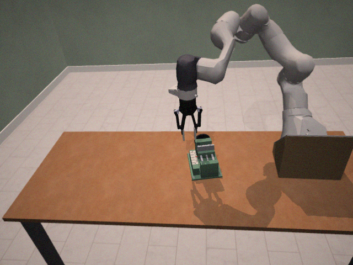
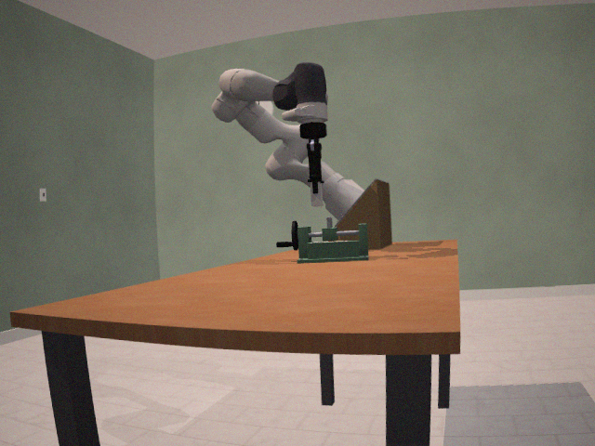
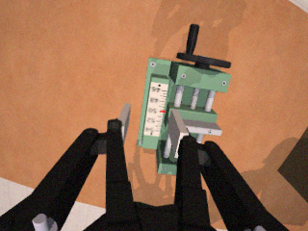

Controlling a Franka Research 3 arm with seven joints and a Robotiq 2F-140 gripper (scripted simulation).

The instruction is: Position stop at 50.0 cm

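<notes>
My hand is 13 cm above the black handwheel, 10 cm to the left of it and 5 cm past it. Also, from my hand: sliding stop block: 10 cm below, 7 cm behind, 2 cm to the left.
</notes>
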